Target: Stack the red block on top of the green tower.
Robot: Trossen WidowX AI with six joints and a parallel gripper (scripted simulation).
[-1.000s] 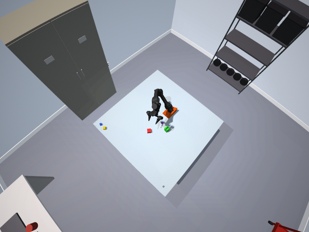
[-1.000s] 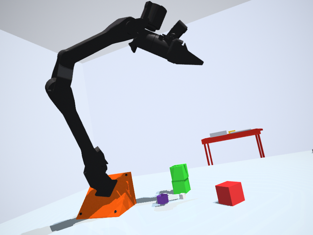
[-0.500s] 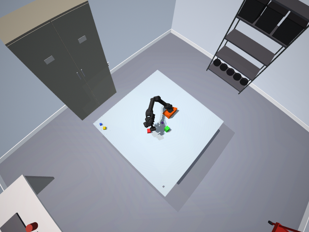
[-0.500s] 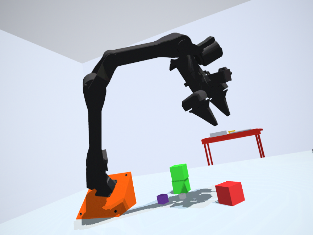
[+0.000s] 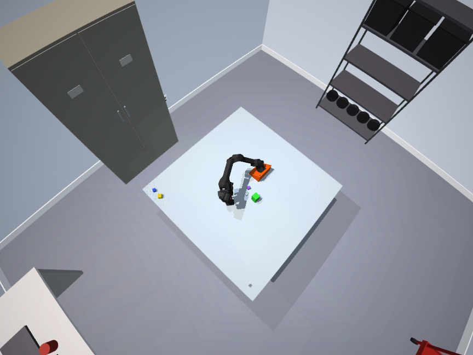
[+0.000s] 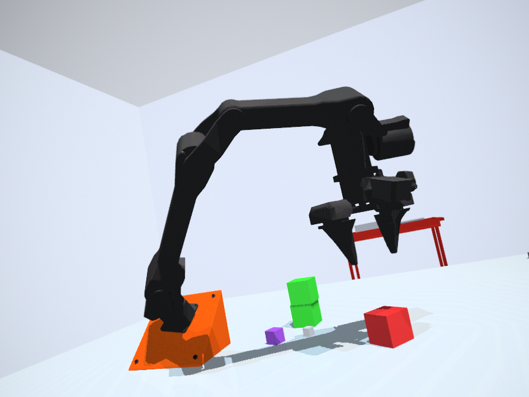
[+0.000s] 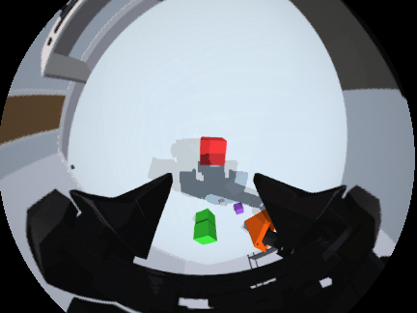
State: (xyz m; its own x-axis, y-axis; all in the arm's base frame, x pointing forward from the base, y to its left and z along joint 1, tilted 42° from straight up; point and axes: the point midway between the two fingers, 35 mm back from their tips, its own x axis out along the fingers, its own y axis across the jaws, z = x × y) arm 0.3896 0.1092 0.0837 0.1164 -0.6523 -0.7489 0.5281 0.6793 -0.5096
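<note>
The red block is 110 mm below my gripper tip. Round my gripper tip: white cube: 160 mm behind, 50 mm to the left, 120 mm below; purple cube: 220 mm behind, 20 mm to the left, 120 mm below; green block: 190 mm behind, 130 mm to the left, 60 mm below.
</note>
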